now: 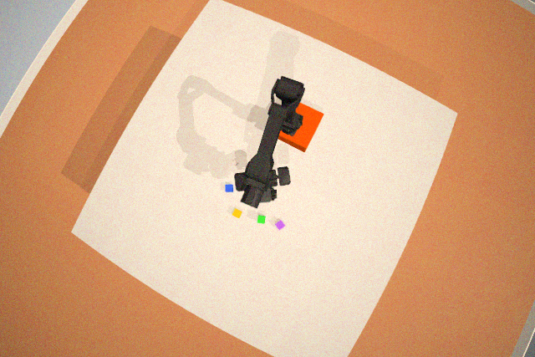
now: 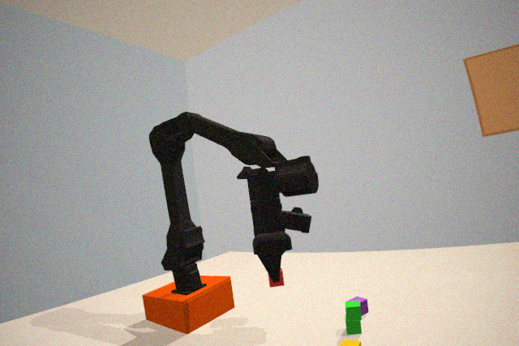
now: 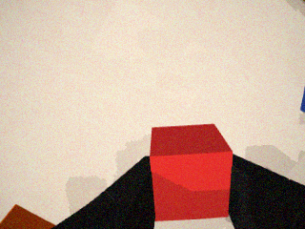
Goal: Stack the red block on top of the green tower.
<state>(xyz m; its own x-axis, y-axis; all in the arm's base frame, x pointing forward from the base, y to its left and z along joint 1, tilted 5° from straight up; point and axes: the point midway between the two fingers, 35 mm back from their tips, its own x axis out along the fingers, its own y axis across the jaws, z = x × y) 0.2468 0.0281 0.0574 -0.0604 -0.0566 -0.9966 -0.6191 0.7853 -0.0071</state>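
The green block lies 12 cm ahead of my gripper tip, 6 cm to the left of it and 8 cm below it. Also, from my gripper tip: red block right at my gripper tip; yellow block 15 cm ahead, 3 cm to the right, 10 cm below; blue block 8 cm ahead, 11 cm to the right, 10 cm below.
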